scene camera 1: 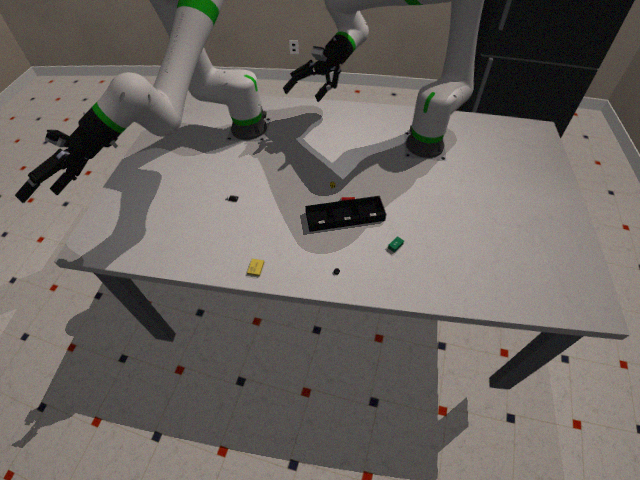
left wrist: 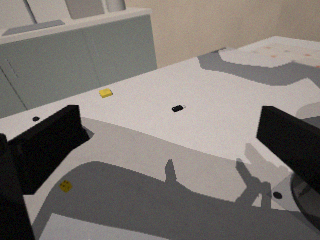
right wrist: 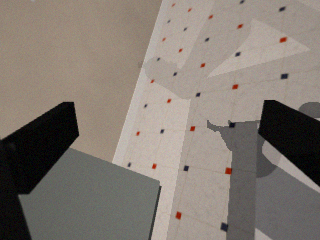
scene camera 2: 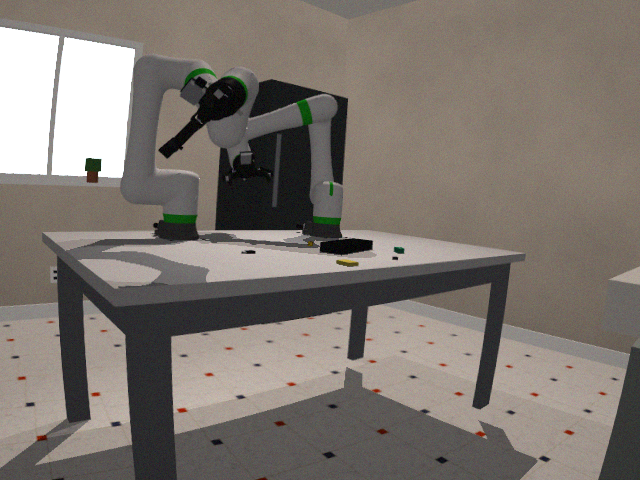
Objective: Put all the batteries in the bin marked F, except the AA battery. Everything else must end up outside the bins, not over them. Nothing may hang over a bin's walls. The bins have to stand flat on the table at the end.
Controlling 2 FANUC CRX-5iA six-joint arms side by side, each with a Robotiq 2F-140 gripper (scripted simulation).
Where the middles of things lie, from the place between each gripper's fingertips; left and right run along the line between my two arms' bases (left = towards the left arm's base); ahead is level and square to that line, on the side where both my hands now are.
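Three joined black bins [scene camera 1: 345,213]: a fair way below my left hand [scene camera 1: 300,94], a fair way to the left of it, far ahead of it.
My right hand [scene camera 1: 37,195]: far above the three joined black bins, far to the right of them, far past them.
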